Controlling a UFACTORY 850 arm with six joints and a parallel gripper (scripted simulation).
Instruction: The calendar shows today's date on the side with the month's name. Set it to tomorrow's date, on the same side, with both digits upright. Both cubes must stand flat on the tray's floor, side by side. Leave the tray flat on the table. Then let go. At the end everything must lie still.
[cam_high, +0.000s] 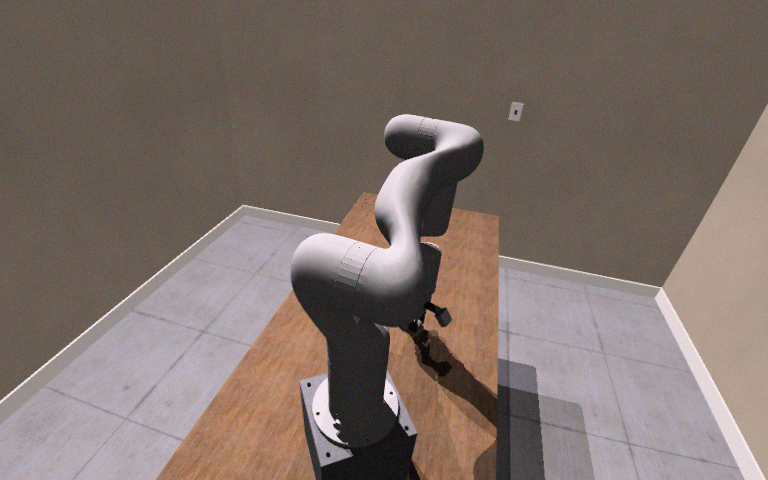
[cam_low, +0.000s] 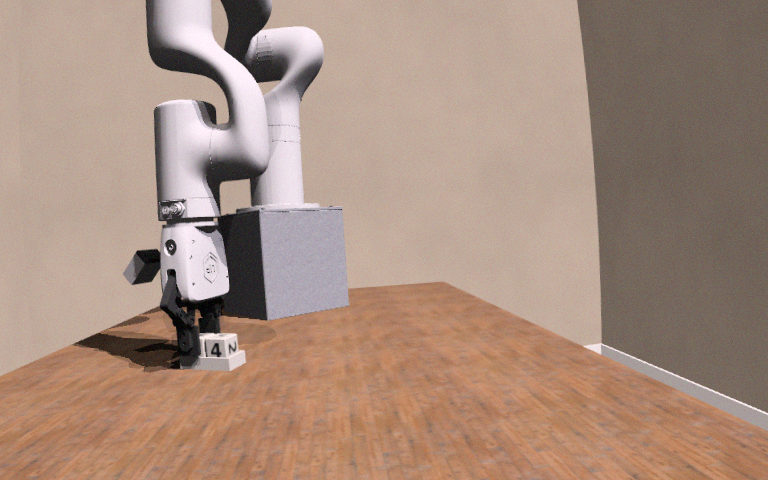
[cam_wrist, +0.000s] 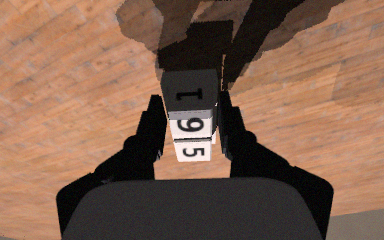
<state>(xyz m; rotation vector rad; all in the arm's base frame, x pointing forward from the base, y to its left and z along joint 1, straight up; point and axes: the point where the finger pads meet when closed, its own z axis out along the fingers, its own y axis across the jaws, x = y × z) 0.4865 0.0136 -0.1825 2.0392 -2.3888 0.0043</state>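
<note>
Now: hand 3 cm above the white calendar tray and 2 cm to the right of it.
</note>
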